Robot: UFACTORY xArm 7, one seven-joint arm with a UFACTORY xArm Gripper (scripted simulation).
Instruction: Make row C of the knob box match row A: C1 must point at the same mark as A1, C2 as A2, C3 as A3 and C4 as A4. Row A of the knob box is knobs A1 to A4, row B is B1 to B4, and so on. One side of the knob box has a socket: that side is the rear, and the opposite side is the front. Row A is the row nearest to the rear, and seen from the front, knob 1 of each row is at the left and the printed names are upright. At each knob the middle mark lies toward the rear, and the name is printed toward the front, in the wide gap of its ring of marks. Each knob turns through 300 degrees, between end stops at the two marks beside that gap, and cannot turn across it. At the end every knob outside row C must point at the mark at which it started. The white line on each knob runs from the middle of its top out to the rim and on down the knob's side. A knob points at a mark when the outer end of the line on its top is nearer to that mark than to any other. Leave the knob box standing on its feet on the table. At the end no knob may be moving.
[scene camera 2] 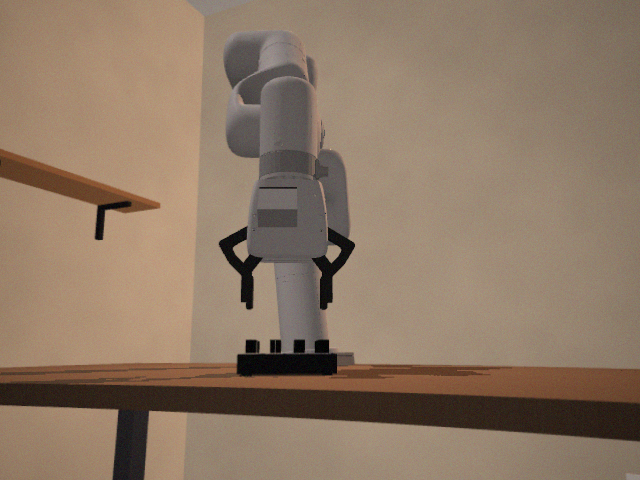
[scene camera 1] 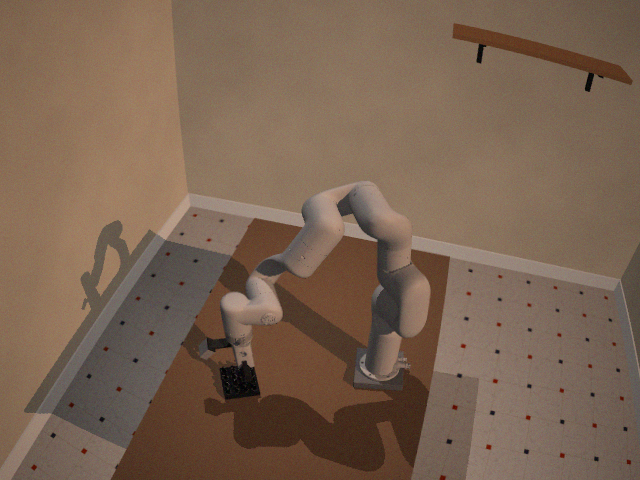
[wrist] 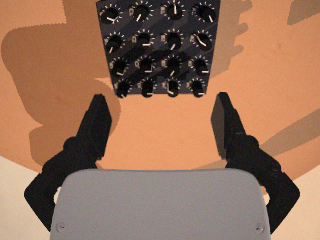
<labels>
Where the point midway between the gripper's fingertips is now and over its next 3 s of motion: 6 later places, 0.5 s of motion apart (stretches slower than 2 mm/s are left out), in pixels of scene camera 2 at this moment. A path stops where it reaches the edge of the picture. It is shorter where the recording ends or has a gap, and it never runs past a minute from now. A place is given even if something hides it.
My gripper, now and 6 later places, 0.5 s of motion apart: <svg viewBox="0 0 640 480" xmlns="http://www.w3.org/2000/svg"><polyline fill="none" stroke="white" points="286,308 286,310 286,310 287,308 289,303 291,299 294,294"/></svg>
</labels>
